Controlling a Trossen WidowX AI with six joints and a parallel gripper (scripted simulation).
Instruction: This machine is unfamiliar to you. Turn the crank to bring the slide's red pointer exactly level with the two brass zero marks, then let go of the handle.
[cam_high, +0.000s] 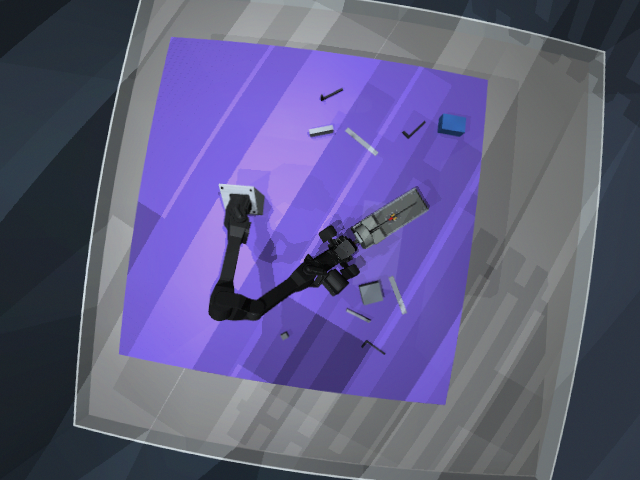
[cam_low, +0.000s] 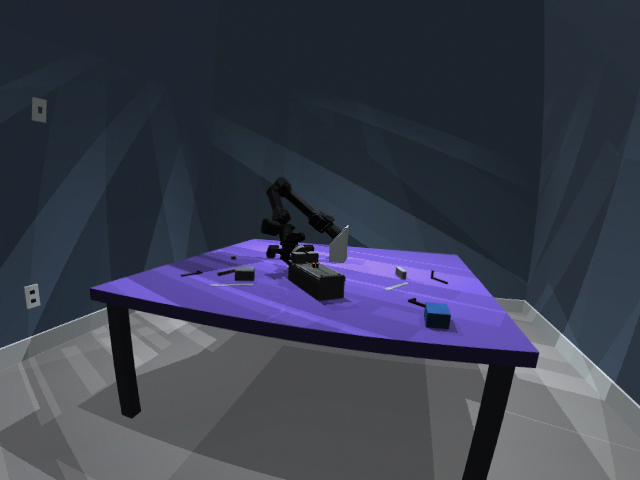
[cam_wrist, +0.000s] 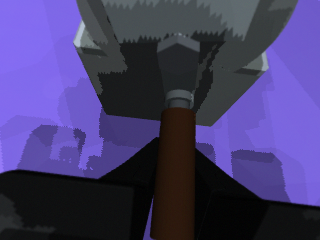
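Right now my gripper tip is 30 mm below the brown crank handle, 10 mm to the left of it and 10 mm past it. From my gripper tip the other things lie so: dark L-shaped key (370 mm to the right, 100 mm ahead, 30 mm below); red pointer (120 mm ahead, 90 mm to the left, 50 mm above); grey block (170 mm to the right, 80 mm ahead, 10 mm below).
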